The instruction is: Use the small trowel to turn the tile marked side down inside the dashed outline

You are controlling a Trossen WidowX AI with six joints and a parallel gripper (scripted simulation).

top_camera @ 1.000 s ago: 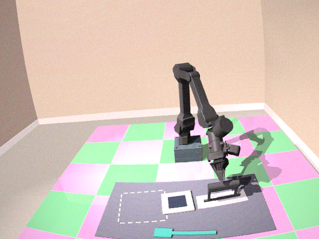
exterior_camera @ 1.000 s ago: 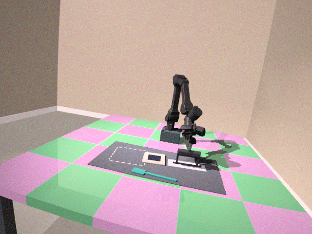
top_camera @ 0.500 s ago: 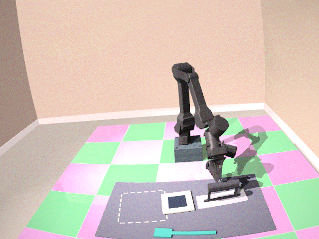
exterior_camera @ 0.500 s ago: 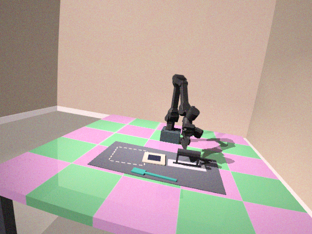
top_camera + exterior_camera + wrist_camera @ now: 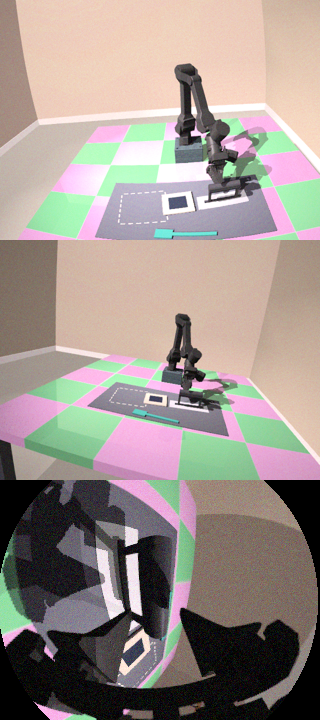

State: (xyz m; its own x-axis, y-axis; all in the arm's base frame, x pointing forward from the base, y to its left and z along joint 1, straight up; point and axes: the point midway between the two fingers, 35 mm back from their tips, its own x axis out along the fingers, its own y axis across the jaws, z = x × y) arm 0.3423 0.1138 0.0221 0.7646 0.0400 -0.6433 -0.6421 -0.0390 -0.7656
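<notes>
My gripper tip is now 1 cm short of the trowel and 4 cm above it. Also, from my gripper tip: teal flat tool 17 cm ahead, 15 cm to the right, 7 cm below; then grey mat 3 cm ahead, 13 cm to the right, 10 cm below; then tile 16 cm to the right, 7 cm below.
</notes>
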